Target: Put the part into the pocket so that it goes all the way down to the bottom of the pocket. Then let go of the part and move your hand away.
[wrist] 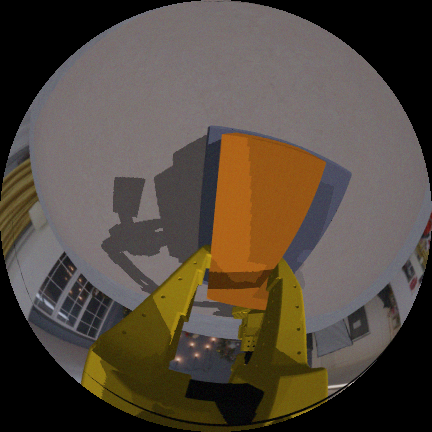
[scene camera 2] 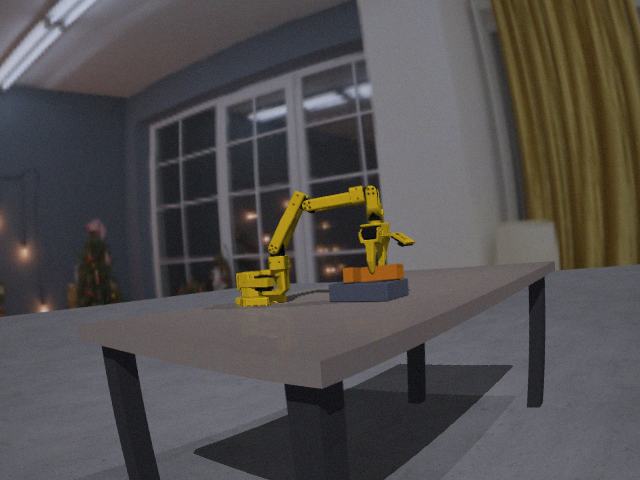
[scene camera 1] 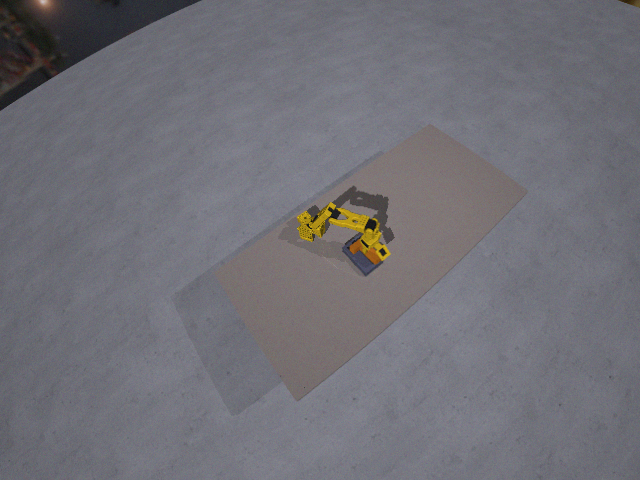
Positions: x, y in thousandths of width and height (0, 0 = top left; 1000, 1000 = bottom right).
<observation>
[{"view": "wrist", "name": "orange part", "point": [612, 436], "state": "touched by the gripper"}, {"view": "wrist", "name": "pocket block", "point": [774, 416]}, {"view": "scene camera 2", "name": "orange part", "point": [615, 566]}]
</observation>
